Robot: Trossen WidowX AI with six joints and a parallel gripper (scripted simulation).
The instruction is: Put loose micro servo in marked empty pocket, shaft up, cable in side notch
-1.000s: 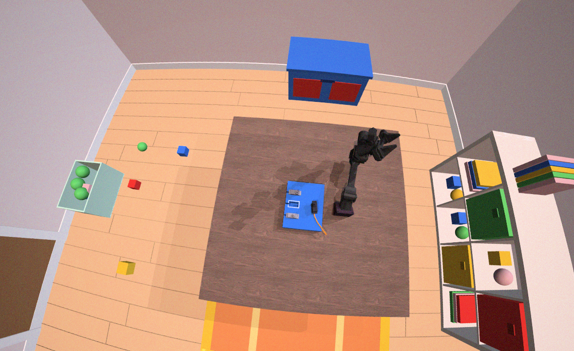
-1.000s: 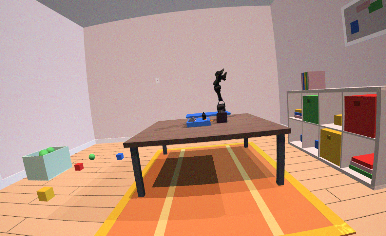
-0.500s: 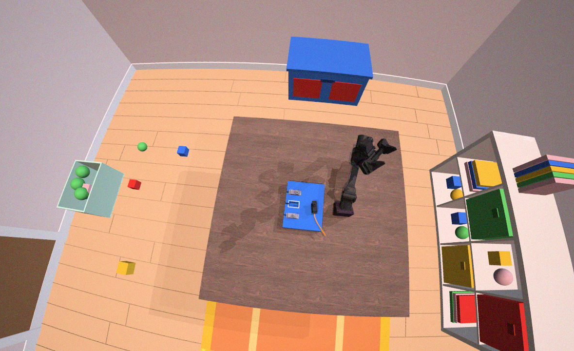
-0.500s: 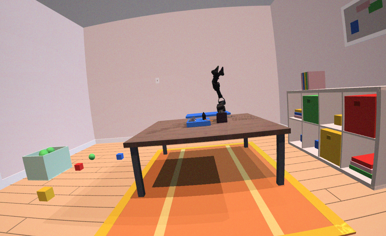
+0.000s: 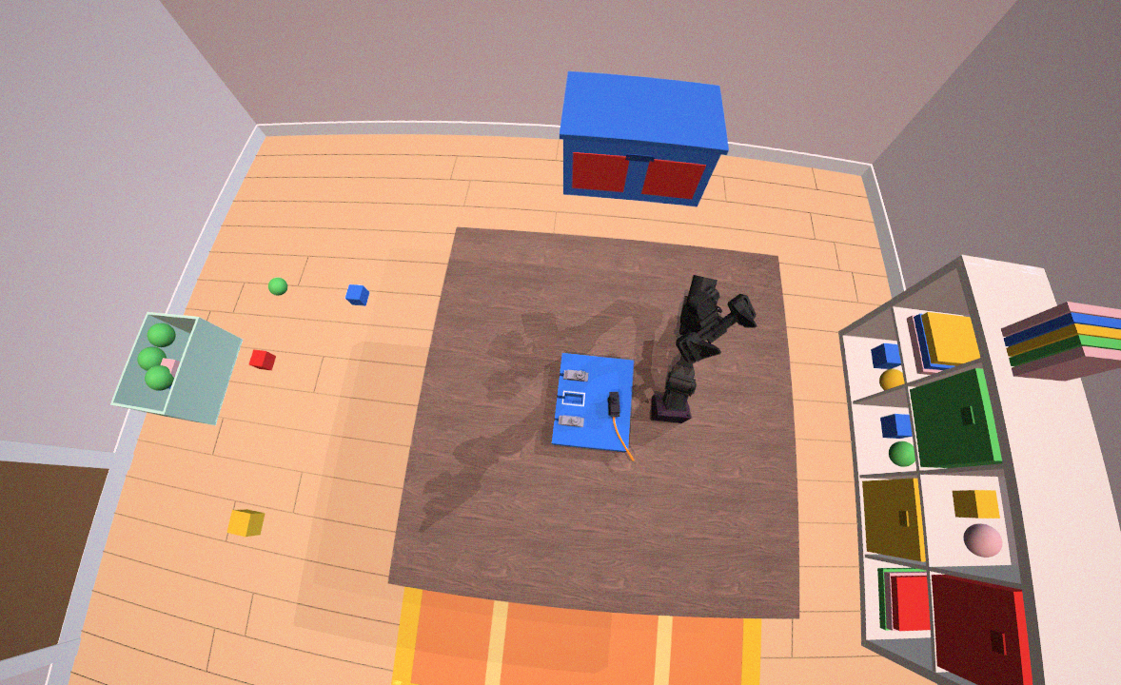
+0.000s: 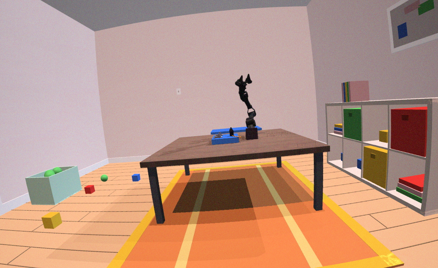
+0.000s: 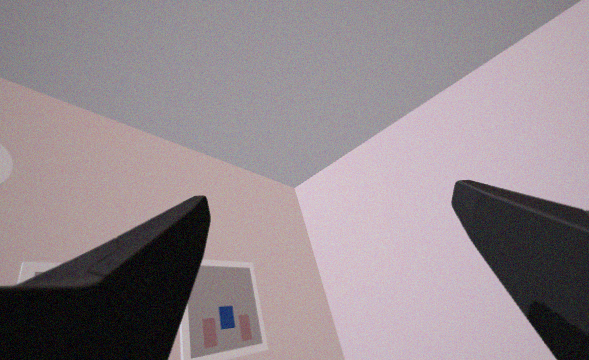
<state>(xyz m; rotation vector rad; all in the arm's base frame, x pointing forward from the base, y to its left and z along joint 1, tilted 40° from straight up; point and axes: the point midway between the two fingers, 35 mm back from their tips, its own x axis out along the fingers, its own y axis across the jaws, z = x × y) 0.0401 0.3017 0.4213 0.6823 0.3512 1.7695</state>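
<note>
Now: the blue deck 200 mm ahead of my gripper tip, 30 mm to the left of it and 590 mm below it.
</note>
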